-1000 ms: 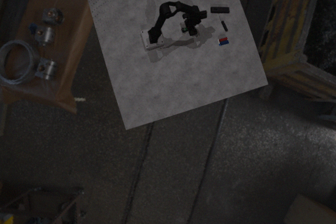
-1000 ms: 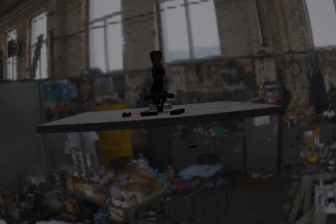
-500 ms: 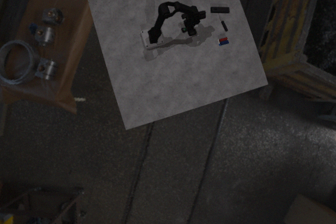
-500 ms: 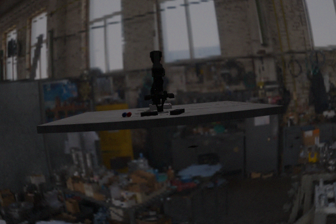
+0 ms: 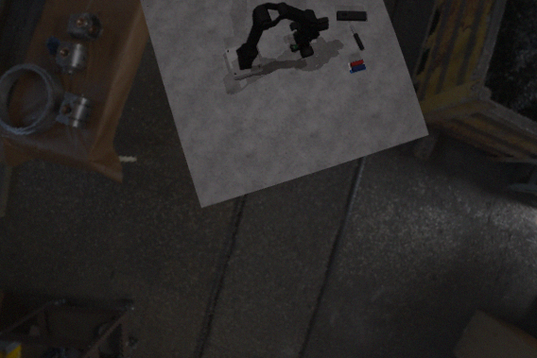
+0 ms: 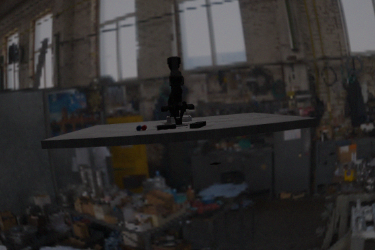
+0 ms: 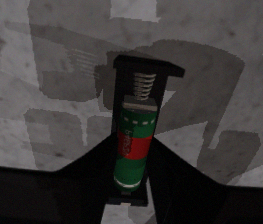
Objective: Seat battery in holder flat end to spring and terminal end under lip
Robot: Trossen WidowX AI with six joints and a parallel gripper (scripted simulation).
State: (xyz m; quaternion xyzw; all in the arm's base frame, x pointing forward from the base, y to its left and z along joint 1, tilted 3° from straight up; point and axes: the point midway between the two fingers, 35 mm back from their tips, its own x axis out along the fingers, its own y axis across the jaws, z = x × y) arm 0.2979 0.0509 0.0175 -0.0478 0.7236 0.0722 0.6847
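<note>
Now: gripper tip 10 mm below the battery. Also, from my gripper tip: black bar 320 mm ahead, 130 mm to the left, 10 mm above; white block 300 mm ahead, 160 mm to the right.
</note>
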